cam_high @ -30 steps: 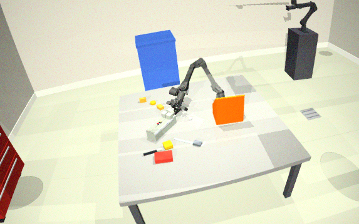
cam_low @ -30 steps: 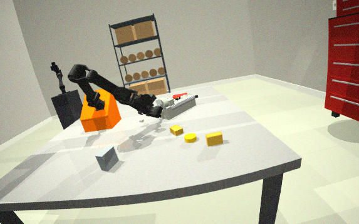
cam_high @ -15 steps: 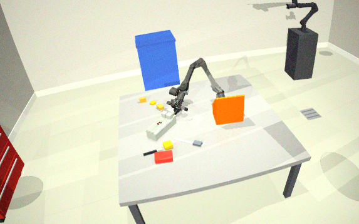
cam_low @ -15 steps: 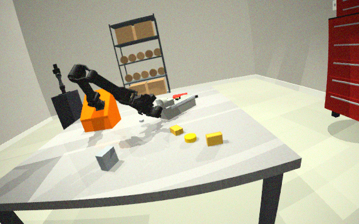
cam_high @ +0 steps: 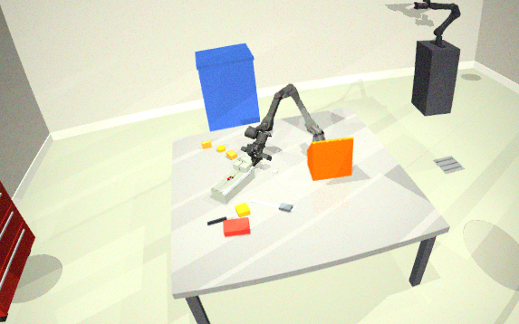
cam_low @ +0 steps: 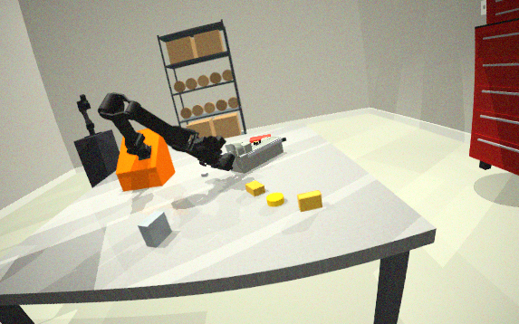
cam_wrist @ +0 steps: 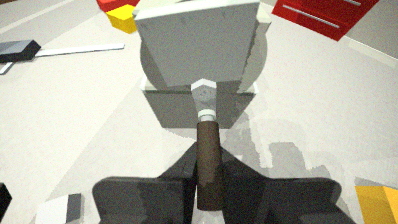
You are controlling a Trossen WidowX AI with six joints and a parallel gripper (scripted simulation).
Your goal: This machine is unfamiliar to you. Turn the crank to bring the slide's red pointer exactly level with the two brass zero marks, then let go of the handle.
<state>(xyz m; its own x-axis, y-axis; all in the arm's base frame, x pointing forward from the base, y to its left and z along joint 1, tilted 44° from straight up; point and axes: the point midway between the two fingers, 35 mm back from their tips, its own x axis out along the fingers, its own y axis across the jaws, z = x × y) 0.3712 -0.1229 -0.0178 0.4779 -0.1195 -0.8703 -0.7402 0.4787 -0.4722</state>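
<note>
Right now my gripper tip is 3 cm below the dark brown crank handle, 1 cm to the left of it and 1 cm past it. The rest, counted from my gripper tip: yellow block 33 cm to the left, 7 cm ahead, 2 cm below; then grey cube 40 cm to the right, 15 cm behind; then red pointer 15 cm to the left, 12 cm ahead, 5 cm above.
</note>
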